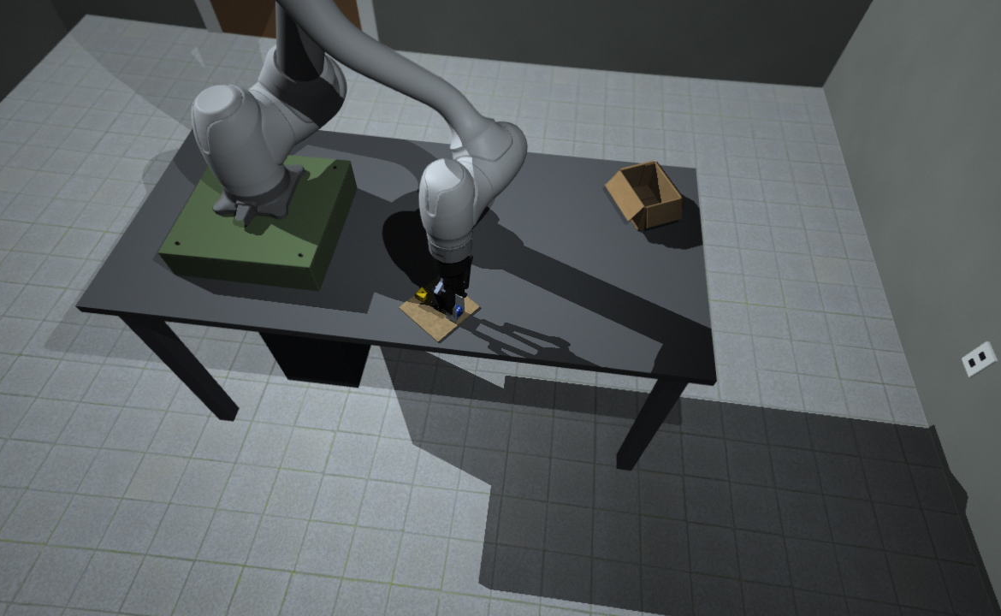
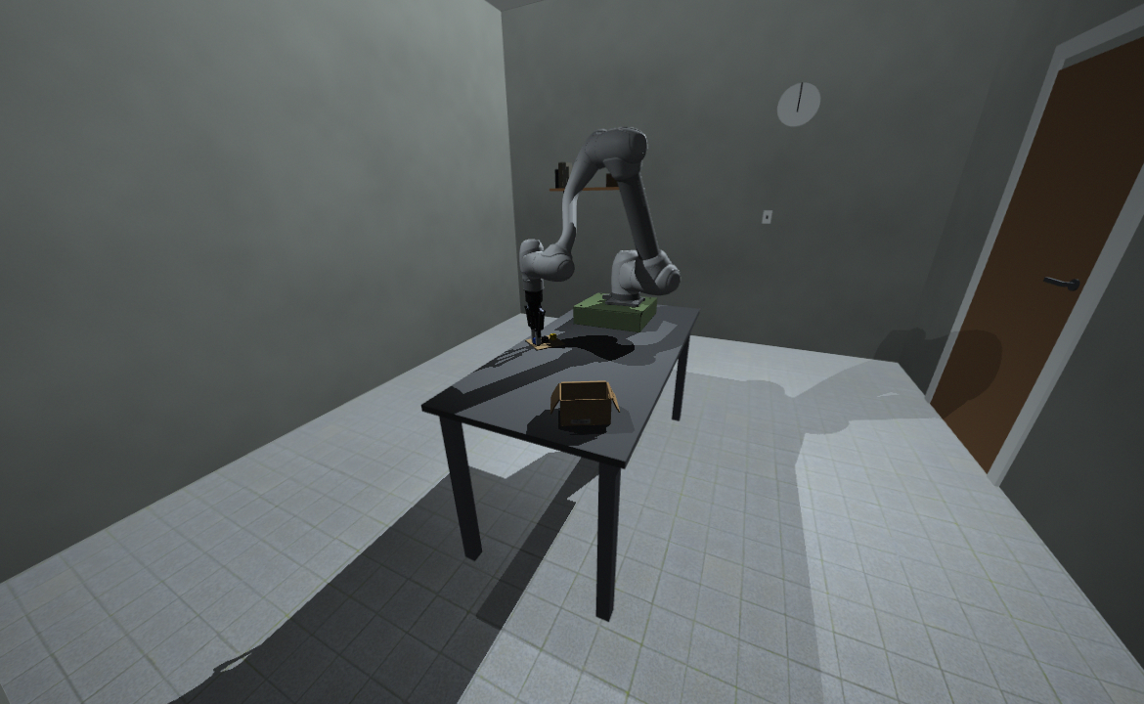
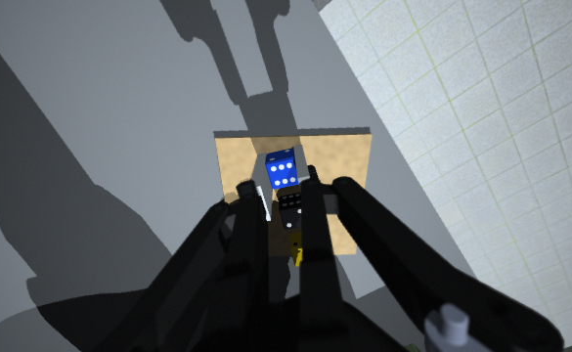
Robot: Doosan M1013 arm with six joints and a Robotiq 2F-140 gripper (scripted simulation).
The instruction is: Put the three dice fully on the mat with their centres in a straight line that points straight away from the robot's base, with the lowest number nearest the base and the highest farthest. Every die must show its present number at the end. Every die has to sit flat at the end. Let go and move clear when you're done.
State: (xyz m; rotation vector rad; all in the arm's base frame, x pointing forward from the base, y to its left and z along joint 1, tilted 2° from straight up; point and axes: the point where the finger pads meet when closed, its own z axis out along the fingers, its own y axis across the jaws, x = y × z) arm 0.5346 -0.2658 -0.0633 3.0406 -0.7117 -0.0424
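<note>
Right now the blue die is 20 mm below my hand. Round my hand: tan mat (40 mm behind, 20 mm to the left, 40 mm below); then black die (40 mm behind, 20 mm to the left, 30 mm below); then yellow die (90 mm behind, 40 mm to the left, 30 mm below).
</note>
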